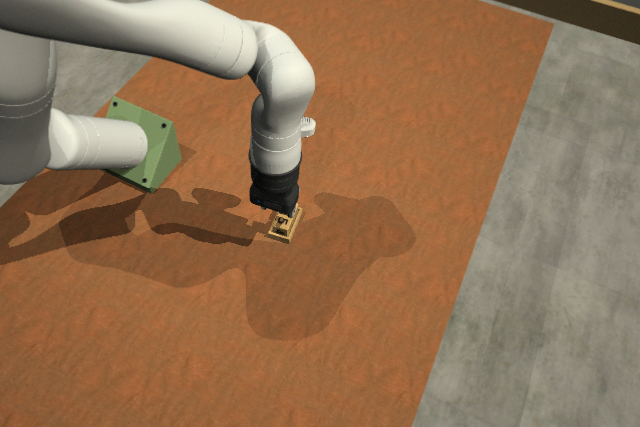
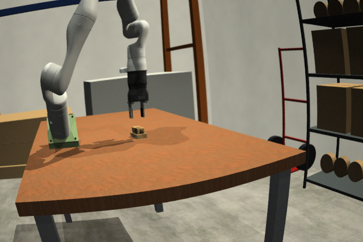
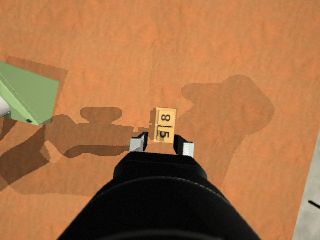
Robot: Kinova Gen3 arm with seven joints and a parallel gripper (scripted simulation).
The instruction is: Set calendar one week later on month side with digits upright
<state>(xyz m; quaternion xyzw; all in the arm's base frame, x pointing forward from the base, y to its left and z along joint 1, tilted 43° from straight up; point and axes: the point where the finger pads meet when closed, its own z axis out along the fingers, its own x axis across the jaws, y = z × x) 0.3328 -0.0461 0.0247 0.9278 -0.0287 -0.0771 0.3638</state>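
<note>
My hand is 9 cm above the wooden calendar tray and 2 cm to the right of it.
</note>
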